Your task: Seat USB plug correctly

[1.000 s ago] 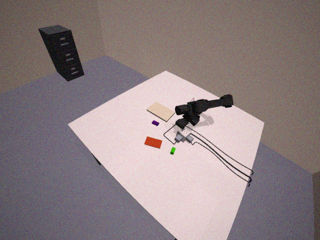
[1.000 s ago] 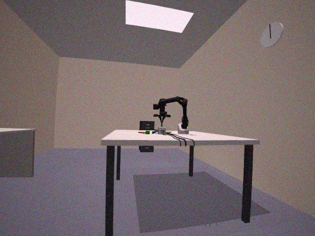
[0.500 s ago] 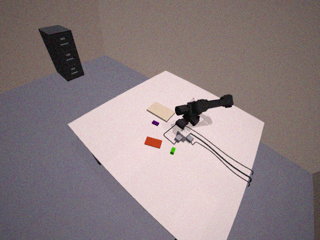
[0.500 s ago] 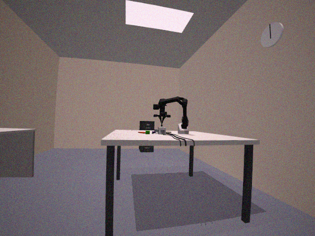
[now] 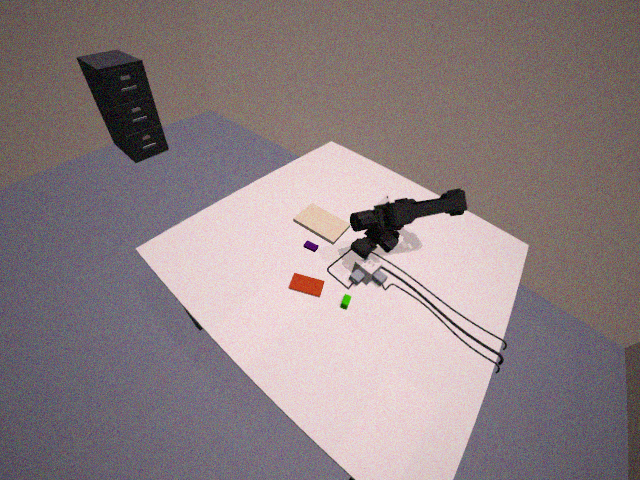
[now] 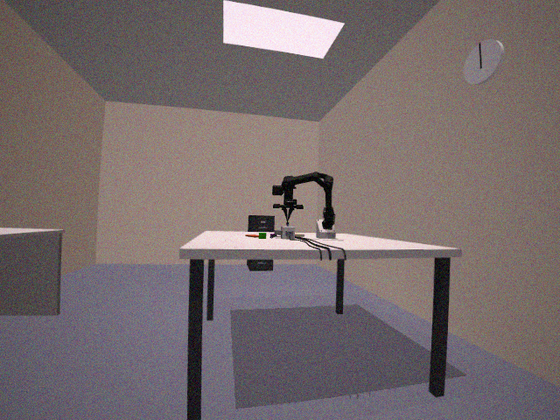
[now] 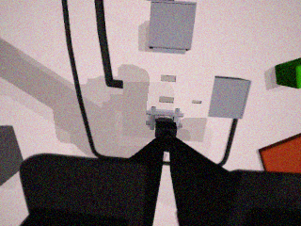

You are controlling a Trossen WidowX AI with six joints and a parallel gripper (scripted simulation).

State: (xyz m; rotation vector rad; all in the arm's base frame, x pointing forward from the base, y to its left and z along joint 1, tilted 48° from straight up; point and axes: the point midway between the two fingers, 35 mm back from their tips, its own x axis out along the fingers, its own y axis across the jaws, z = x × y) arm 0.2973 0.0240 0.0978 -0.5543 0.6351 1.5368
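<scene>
The grey USB plug is 2 cm below my gripper tip. From my gripper tip the other things lie so: orange slab: 20 cm ahead, 10 cm to the right, 11 cm below; then purple block: 6 cm ahead, 22 cm to the right, 11 cm below; then green block: 16 cm ahead, 5 cm to the left, 10 cm below.
</scene>
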